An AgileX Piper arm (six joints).
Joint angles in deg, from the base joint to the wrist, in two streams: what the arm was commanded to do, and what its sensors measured. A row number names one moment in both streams.
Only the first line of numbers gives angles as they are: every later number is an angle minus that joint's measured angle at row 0.
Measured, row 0:
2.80 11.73 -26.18 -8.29 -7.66 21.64
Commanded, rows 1 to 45:
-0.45 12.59 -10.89 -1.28 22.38 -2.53
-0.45 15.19 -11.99 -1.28 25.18 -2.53
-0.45 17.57 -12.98 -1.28 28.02 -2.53
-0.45 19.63 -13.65 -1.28 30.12 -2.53
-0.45 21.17 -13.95 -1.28 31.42 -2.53
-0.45 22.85 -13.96 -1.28 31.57 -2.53
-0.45 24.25 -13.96 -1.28 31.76 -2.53
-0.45 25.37 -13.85 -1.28 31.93 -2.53
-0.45 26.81 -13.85 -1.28 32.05 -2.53
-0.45 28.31 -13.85 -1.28 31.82 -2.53
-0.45 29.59 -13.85 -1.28 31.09 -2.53
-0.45 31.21 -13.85 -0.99 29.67 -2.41
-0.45 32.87 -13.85 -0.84 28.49 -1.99
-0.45 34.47 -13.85 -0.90 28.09 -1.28
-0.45 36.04 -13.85 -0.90 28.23 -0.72
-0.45 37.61 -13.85 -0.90 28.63 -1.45
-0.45 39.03 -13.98 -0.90 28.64 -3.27
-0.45 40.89 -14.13 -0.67 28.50 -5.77
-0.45 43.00 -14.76 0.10 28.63 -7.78
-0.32 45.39 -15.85 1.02 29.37 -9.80
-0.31 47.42 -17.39 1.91 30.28 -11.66
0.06 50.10 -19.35 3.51 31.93 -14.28
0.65 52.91 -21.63 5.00 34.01 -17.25
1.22 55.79 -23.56 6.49 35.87 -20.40
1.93 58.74 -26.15 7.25 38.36 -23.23
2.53 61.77 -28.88 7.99 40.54 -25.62
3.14 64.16 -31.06 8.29 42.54 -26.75
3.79 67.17 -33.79 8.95 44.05 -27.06
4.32 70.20 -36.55 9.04 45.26 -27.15
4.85 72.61 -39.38 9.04 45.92 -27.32
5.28 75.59 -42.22 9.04 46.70 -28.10
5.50 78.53 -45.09 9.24 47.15 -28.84
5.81 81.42 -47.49 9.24 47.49 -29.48
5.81 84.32 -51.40 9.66 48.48 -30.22
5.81 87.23 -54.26 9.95 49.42 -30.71
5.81 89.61 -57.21 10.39 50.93 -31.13
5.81 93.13 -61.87 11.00 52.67 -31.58
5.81 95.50 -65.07 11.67 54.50 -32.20
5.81 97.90 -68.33 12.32 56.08 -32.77
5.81 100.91 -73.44 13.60 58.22 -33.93
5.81 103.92 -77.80 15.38 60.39 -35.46
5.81 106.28 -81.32 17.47 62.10 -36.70
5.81 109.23 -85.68 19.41 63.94 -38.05
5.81 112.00 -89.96 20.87 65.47 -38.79
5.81 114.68 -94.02 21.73 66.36 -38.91
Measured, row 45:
5.73 105.80 -80.57 16.41 60.79 -35.57
